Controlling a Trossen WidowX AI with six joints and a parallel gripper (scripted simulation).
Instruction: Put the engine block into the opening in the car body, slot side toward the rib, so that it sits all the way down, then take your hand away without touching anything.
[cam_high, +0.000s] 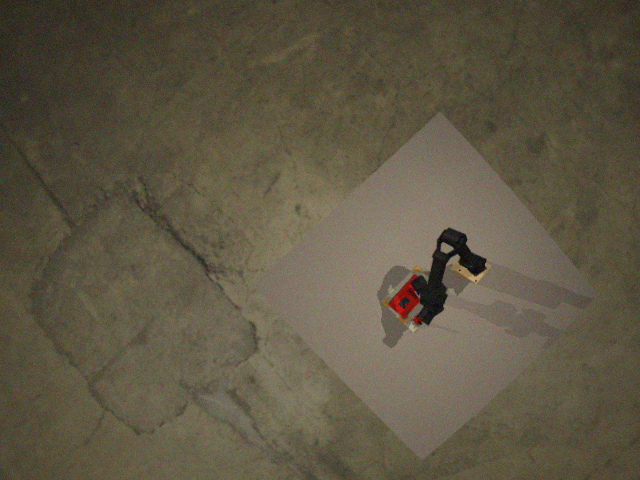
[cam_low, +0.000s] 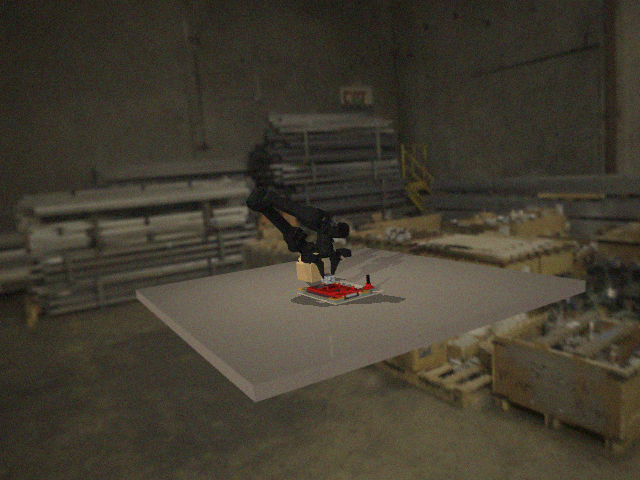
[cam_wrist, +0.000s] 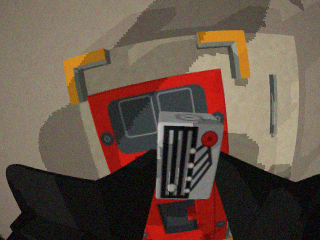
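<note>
My gripper tip is 50 mm short of the cream base plate, 20 mm to the right of it and 40 mm above it. Round my gripper tip: grey engine block 10 mm below.
</note>
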